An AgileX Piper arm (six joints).
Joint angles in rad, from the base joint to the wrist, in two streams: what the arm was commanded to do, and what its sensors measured. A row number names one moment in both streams.
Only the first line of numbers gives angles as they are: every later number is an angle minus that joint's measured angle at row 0.
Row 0, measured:
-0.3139 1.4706 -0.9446 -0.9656 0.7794 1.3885
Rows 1 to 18, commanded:
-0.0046 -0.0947 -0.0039 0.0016 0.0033 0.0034
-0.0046 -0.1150 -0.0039 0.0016 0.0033 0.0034
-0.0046 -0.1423 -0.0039 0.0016 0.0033 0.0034
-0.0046 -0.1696 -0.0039 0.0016 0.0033 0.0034
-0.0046 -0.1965 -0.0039 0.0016 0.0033 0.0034
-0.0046 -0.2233 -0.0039 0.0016 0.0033 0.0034
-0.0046 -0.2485 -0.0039 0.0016 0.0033 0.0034
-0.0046 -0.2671 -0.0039 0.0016 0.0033 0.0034
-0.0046 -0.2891 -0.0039 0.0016 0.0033 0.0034
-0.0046 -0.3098 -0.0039 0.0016 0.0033 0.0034
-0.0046 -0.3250 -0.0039 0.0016 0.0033 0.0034
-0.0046 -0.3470 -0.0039 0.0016 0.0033 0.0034
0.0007 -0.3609 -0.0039 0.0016 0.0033 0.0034
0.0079 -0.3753 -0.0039 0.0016 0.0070 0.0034
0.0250 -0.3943 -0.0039 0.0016 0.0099 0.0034
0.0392 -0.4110 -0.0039 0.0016 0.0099 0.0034
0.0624 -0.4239 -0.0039 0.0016 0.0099 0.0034
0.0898 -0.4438 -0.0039 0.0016 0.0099 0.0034
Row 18, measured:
0.0240 -0.3840 0.0000 0.0028 0.0074 0.0019
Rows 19 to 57, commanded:
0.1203 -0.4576 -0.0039 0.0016 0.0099 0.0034
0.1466 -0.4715 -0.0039 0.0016 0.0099 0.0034
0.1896 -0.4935 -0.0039 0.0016 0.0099 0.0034
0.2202 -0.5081 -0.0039 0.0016 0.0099 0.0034
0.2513 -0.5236 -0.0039 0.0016 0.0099 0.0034
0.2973 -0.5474 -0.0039 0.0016 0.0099 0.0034
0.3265 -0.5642 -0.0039 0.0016 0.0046 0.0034
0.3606 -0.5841 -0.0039 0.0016 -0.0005 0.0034
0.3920 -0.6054 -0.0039 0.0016 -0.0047 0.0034
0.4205 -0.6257 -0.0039 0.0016 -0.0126 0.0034
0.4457 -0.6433 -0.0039 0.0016 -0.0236 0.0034
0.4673 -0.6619 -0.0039 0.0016 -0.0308 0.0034
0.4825 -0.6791 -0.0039 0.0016 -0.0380 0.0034
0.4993 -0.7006 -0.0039 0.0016 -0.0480 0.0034
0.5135 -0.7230 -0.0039 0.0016 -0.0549 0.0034
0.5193 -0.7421 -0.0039 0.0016 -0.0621 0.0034
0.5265 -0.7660 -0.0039 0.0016 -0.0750 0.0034
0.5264 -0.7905 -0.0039 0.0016 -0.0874 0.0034
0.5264 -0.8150 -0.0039 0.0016 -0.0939 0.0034
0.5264 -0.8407 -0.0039 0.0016 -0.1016 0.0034
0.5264 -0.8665 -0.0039 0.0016 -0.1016 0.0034
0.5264 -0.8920 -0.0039 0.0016 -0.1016 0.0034
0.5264 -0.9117 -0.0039 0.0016 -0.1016 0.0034
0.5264 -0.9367 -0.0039 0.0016 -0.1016 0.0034
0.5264 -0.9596 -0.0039 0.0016 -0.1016 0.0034
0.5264 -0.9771 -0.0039 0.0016 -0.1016 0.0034
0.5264 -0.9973 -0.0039 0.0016 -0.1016 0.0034
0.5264 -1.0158 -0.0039 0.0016 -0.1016 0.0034
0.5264 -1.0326 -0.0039 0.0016 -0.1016 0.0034
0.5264 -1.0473 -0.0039 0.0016 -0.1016 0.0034
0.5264 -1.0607 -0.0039 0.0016 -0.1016 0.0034
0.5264 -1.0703 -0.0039 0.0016 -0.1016 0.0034
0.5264 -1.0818 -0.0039 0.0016 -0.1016 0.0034
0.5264 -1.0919 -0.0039 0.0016 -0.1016 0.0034
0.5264 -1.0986 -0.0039 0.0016 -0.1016 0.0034
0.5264 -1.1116 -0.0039 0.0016 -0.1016 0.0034
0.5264 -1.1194 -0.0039 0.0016 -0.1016 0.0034
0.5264 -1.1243 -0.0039 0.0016 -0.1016 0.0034
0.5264 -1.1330 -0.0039 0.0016 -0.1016 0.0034
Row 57, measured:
0.5229 -1.1051 0.0000 0.0067 -0.0969 0.0038
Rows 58 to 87, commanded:
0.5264 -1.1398 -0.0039 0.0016 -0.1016 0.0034
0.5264 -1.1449 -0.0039 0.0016 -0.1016 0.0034
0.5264 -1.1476 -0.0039 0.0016 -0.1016 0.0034
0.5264 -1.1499 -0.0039 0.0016 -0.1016 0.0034
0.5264 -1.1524 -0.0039 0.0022 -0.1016 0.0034
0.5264 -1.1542 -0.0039 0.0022 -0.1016 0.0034
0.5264 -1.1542 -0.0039 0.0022 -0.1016 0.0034
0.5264 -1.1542 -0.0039 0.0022 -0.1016 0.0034
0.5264 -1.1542 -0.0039 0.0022 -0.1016 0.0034
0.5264 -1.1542 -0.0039 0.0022 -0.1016 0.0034
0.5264 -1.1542 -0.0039 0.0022 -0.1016 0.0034
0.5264 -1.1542 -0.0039 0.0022 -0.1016 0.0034
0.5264 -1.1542 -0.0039 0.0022 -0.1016 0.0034
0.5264 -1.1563 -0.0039 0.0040 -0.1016 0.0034
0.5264 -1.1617 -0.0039 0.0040 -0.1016 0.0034
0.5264 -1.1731 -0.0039 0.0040 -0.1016 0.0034
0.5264 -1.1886 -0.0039 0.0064 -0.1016 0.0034
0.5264 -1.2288 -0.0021 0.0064 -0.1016 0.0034
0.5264 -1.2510 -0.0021 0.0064 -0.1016 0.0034
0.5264 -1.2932 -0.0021 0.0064 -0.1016 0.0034
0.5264 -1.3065 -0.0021 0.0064 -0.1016 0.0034
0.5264 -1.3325 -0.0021 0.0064 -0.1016 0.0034
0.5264 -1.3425 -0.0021 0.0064 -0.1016 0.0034
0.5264 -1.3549 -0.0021 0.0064 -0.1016 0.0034
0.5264 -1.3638 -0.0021 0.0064 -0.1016 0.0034
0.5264 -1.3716 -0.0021 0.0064 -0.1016 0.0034
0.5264 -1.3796 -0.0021 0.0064 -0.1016 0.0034
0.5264 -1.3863 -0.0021 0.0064 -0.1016 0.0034
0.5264 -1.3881 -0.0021 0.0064 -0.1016 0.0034
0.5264 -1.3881 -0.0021 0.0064 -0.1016 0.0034
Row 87, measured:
0.5229 -1.3785 -0.0018 0.0085 -0.0969 0.0038
